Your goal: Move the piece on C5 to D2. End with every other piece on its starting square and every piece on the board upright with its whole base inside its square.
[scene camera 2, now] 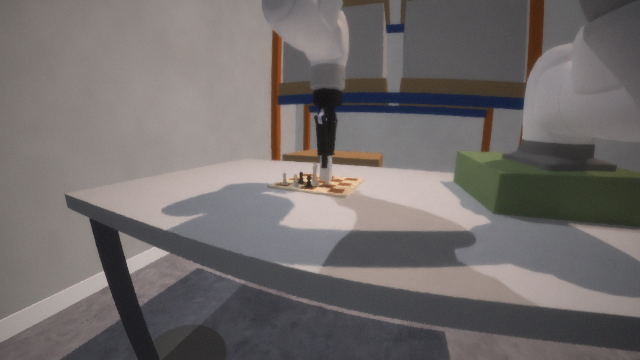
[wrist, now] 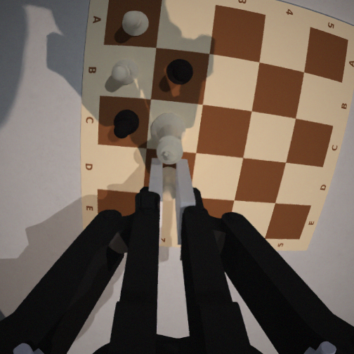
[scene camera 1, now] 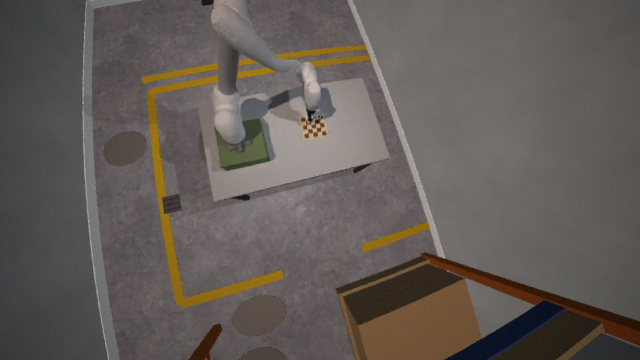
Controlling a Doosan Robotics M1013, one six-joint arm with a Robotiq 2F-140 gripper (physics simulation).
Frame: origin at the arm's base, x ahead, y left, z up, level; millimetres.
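Seen in the pictures: gripper, fingertip midpoint: (scene camera 2: pixel 325 179) (scene camera 1: pixel 309 121); arm's base at its link origin: (scene camera 2: pixel 552 163) (scene camera 1: pixel 236 137).
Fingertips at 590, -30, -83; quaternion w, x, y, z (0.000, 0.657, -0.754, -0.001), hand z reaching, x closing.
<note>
Offsets run from my fingertips to a thing's top centre, as dx, dy, dz. Level surfaces: height alone.
My gripper (scene camera 1: pixel 310 119) (scene camera 2: pixel 325 175) (wrist: pixel 168 175) is shut on a white piece (wrist: pixel 170 186), low over D2 of the chessboard {+25, -45, -16} (scene camera 1: pixel 314 135) (scene camera 2: pixel 346 194) (wrist: pixel 222 132). The fingers hide part of it; whether its base touches the board cannot be told. A tall white piece {+31, -3, +47} (scene camera 2: pixel 315 175) (wrist: pixel 168 126) stands on C2, close in front of the fingertips in the wrist view. A black piece (wrist: pixel 126 121) is on C1 and another black piece (wrist: pixel 180 71) on B2. White pieces stand on B1 (wrist: pixel 123 72) and A1 (wrist: pixel 135 23). C5 (wrist: pixel 311 142) shows bare.
The board lies on a pale table {dz -22} (scene camera 1: pixel 350 145) (scene camera 2: pixel 240 210). The arm's base stands on a green block (scene camera 1: pixel 255 152) (scene camera 2: pixel 560 200) at the table's other end. A cardboard box (scene camera 1: pixel 415 320) and an orange-and-blue rack (scene camera 2: pixel 276 115) are beyond the table.
</note>
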